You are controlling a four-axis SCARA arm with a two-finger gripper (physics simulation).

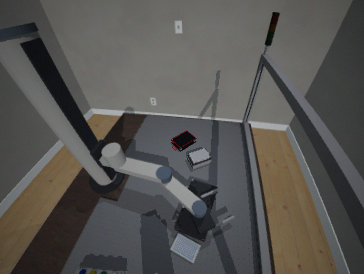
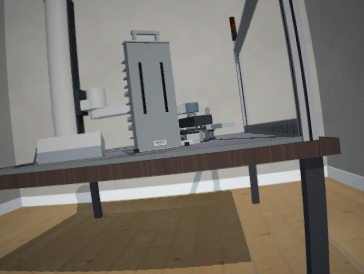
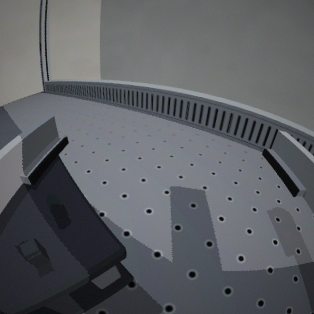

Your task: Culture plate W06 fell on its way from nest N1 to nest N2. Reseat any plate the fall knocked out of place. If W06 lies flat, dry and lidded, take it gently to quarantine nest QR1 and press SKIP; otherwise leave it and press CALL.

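Seen in the pictures: gripper, between the fingertips: (image 1: pixel 225 202) (image 2: pixel 223 125) (image 3: pixel 170 131); arm's base, origin of its link: (image 1: pixel 107 177).
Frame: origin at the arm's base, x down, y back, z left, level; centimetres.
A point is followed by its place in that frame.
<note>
My gripper (image 1: pixel 218 206) (image 3: pixel 170 131) @(x -7.0, y -79.4, z -6.3 cm) is open and empty, its fingers wide apart above the perforated deck. A white plate with a grid of wells (image 1: pixel 186 248) @(x -2.9, y -62.0, z -31.0 cm) lies on the deck beside a dark block; its label, lid and any wetness cannot be made out. Another pale plate (image 1: pixel 199 155) @(x -8.2, y -61.7, z 23.5 cm) sits on a nest farther back. A red-edged black nest (image 1: pixel 184 140) @(x -5.3, y -48.4, z 38.9 cm) stands behind that; no plate shows on it. Dark flat shapes (image 1: pixel 202 187) @(x -5.9, y -66.1, z 1.5 cm) (image 3: pixel 75 215) @(x -5.9, y -72.4, z -6.2 cm) lie near and under the gripper, partly hidden by the arm. Nest labels are unreadable.
A tall grey slotted tower (image 2: pixel 154 95) @(x -17.8, y -58.3, z -59.5 cm) stands at the table's near side. Blue (image 1: pixel 82 272) @(x -8.3, y -18.8, z -51.5 cm), yellow (image 1: pixel 93 272) @(x -8.1, y -23.7, z -50.1 cm) and green buttons are cut off at the lower edge. A slotted rail (image 3: pixel 185 105) @(x -3.9, y -96.5, z 0.4 cm) borders the deck. A signal light (image 1: pixel 272 29) @(x -76.9, y -98.3, z 68.7 cm) (image 2: pixel 233 28) @(x -76.5, y -98.4, z 68.7 cm) stands at the frame's far corner.
</note>
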